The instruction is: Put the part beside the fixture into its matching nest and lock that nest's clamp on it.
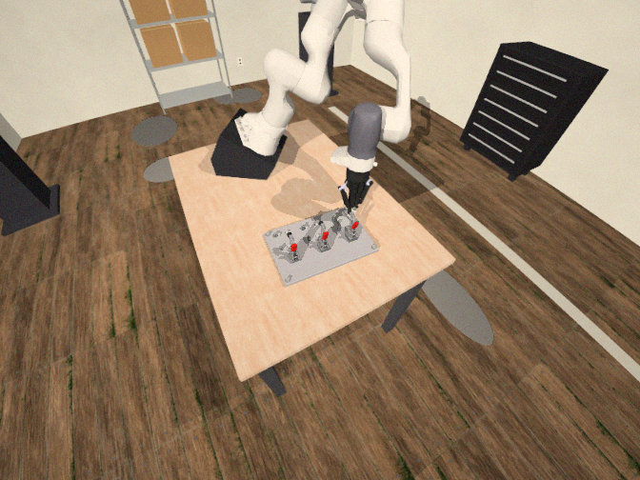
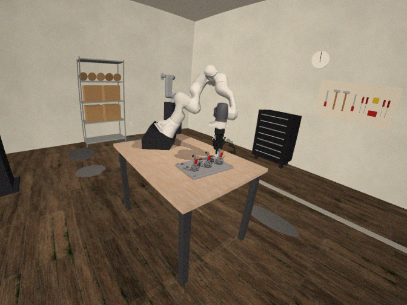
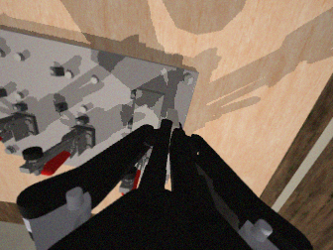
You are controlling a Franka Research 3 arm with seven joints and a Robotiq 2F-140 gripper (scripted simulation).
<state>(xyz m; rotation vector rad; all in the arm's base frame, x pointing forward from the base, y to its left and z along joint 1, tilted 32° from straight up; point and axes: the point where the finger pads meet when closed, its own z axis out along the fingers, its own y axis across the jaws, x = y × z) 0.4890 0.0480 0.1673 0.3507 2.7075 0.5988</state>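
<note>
Now: the grey block 4 cm to the right of my hand, 3 cm below it and 1 cm behind it. Round my hand: plate (15 cm to the right, 5 cm below, 2 cm ahead).
</note>
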